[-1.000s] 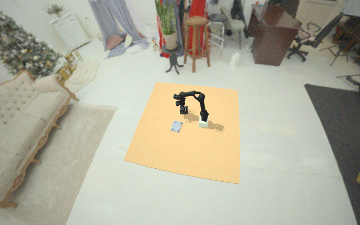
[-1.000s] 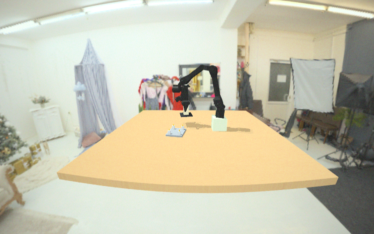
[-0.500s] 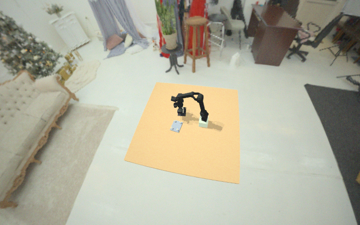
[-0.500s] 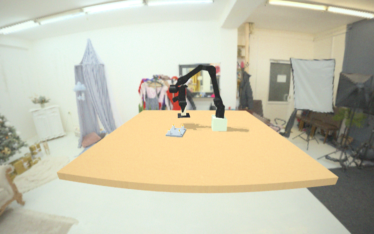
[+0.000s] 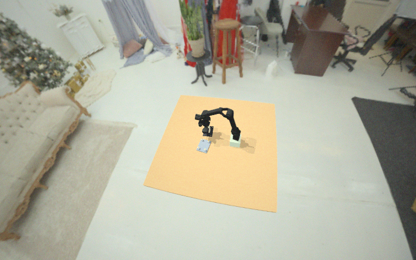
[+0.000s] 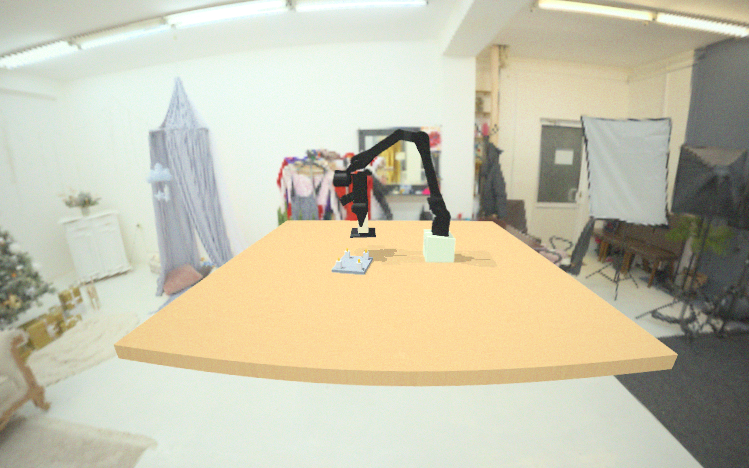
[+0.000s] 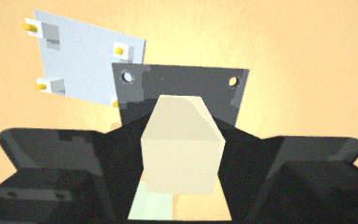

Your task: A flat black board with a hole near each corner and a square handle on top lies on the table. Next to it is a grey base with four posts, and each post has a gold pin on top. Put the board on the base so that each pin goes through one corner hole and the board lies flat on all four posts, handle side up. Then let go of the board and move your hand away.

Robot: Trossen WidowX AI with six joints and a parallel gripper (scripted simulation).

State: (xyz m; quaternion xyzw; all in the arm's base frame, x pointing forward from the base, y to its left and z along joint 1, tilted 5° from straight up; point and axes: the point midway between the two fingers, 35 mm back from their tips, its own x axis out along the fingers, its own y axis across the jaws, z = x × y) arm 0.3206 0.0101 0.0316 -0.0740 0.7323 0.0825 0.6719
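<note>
Right now the grey base is 14 cm to the left of my gripper tip and 11 cm below it. Also, from my gripper tip: black board (1 cm below, 1 cm behind).
</note>
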